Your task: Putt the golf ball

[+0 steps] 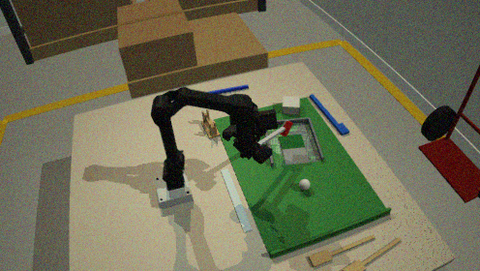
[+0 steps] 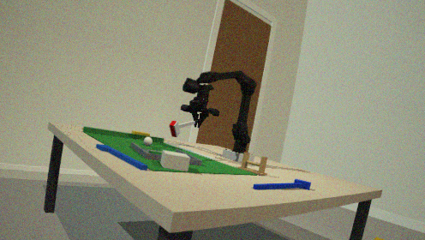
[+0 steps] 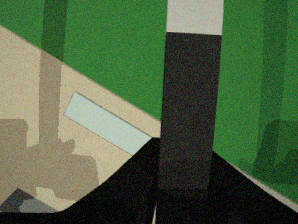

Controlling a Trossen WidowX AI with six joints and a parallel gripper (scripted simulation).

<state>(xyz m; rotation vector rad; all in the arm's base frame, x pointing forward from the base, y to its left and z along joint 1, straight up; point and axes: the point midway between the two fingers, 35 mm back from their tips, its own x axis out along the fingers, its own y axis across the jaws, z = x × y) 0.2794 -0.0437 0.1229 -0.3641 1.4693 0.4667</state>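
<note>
Right now the pale strip is 70 mm behind my gripper tip, 70 mm to the right of it and 130 mm below it. Round my gripper tip: white golf ball: 190 mm ahead, 110 mm to the right, 110 mm below; red putter: 100 mm ahead, 60 mm to the left, 10 mm above; green mat: 200 mm ahead, 30 mm to the left, 130 mm below.
</note>
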